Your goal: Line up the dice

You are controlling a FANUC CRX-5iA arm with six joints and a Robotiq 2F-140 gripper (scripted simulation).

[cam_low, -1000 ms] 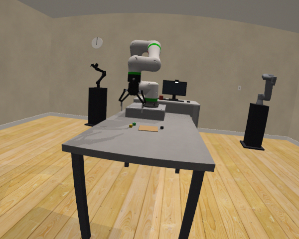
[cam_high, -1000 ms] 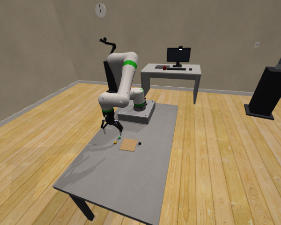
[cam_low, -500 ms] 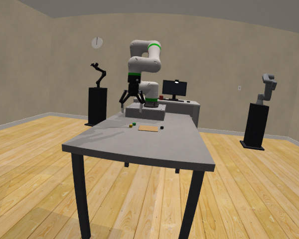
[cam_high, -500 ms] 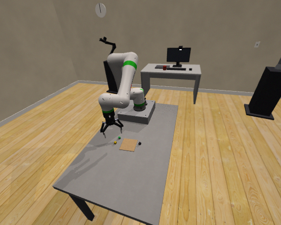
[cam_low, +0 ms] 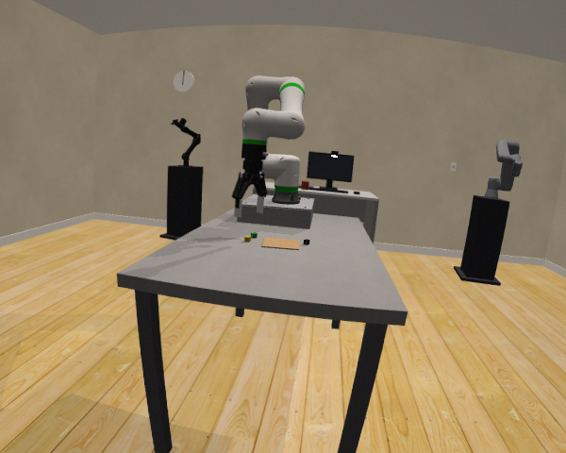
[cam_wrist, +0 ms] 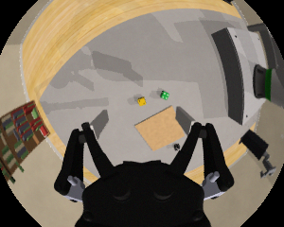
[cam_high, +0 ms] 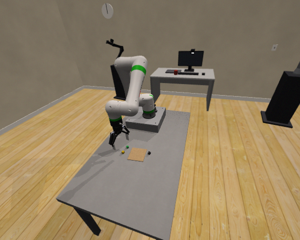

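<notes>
My hand is 11 cm above the yellow die. Round my hand: tan mat (12 cm to the left, 11 cm below, 4 cm behind); green die (11 cm below, 7 cm behind); black die (22 cm to the left, 11 cm below, 9 cm behind).
</notes>
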